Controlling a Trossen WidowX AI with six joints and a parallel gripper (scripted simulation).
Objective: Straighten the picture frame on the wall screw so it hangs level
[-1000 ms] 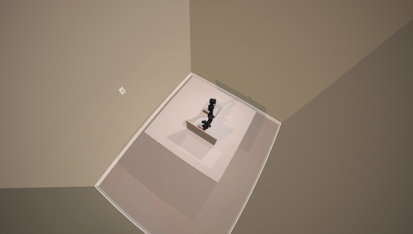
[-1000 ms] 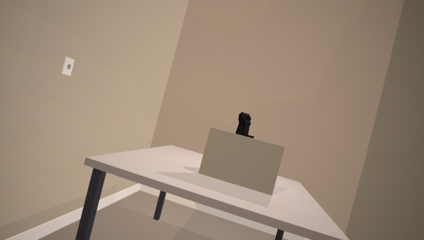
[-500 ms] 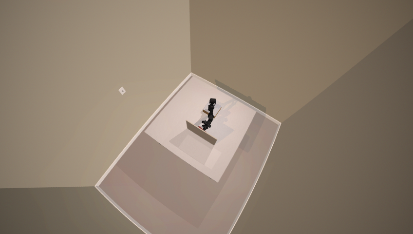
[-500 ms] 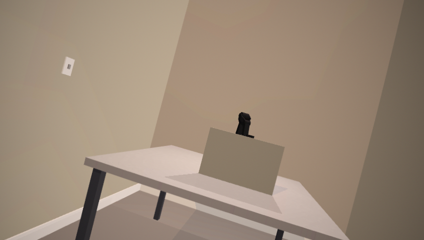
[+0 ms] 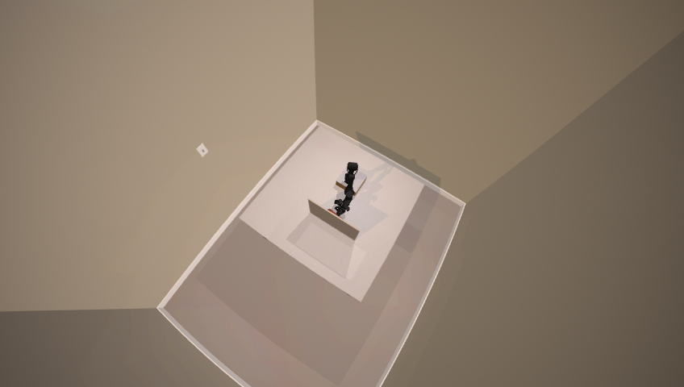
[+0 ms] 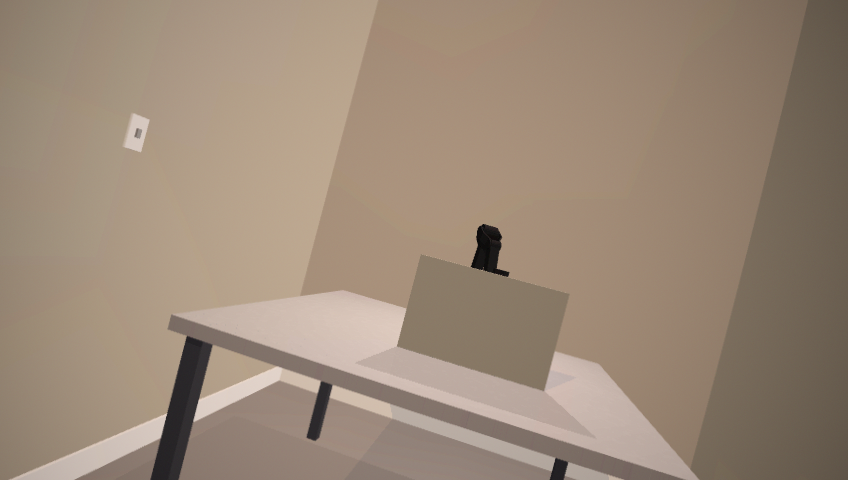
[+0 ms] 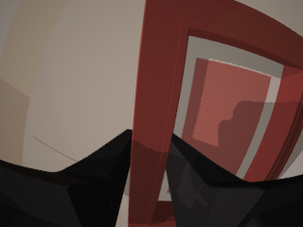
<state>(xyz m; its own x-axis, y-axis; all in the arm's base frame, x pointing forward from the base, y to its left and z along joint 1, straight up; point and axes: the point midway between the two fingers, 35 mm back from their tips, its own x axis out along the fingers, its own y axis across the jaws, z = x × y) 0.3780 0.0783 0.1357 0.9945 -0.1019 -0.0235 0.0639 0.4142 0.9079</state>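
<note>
Now: the picture frame 5 cm below my gripper tip and 2 cm to the right of it. Also, from my gripper tip: wall panel (6 cm below, 2 cm to the right, 2 cm ahead).
</note>
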